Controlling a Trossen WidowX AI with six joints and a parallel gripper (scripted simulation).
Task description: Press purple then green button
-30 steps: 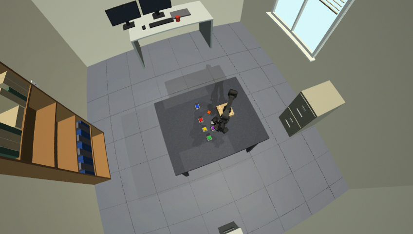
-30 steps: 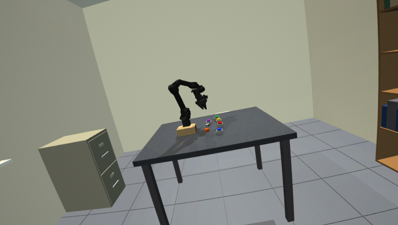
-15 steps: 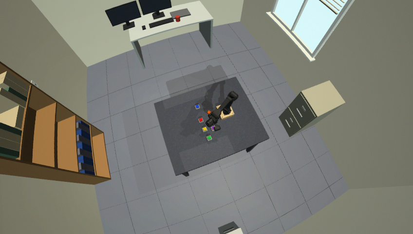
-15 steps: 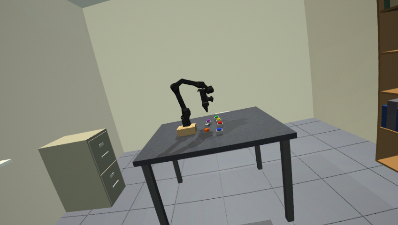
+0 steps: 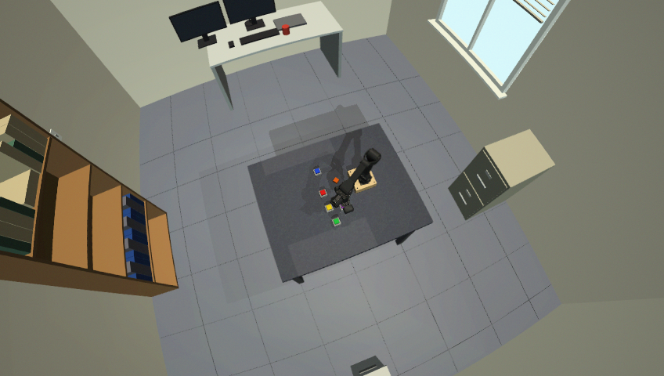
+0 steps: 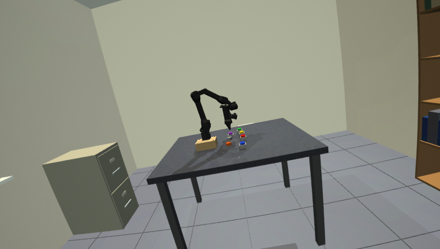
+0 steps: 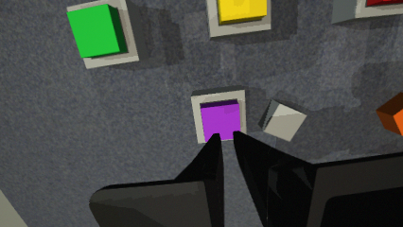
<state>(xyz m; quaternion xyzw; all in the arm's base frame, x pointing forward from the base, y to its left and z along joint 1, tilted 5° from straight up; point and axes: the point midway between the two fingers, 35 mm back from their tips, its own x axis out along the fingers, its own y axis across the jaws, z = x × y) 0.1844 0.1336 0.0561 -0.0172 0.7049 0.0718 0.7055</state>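
My gripper tip is now 3 cm above the purple button. From my gripper tip the other things lie so: grey block (7 cm to the right, 6 cm below, 1 cm behind); then green button (10 cm to the left, 7 cm ahead, 3 cm below); then yellow button (9 cm ahead, 3 cm below, 1 cm to the right).
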